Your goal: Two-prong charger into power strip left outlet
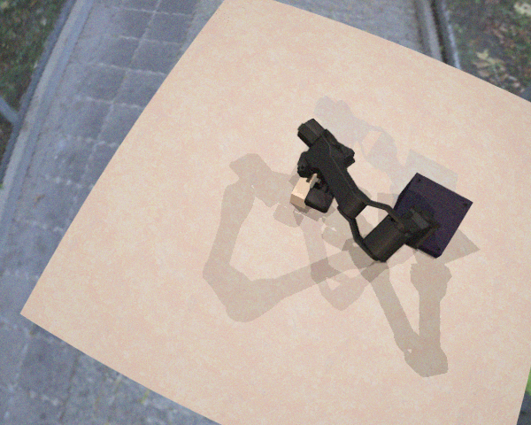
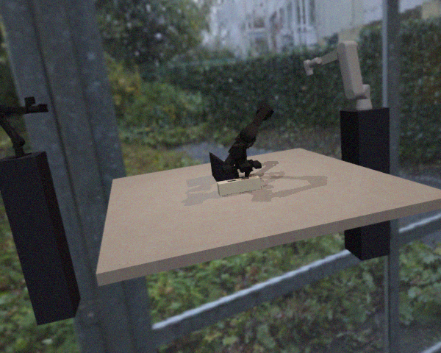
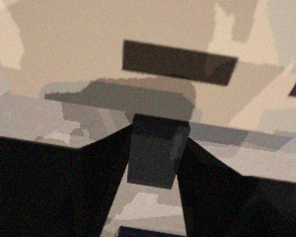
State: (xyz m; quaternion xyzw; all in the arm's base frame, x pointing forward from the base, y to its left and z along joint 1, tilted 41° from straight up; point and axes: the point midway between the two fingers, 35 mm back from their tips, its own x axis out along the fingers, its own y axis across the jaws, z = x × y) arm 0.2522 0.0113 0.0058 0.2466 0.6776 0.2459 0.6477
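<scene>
Now: the black two-prong charger 2 cm ahead of my gripper tip and 1 cm above it.
</scene>
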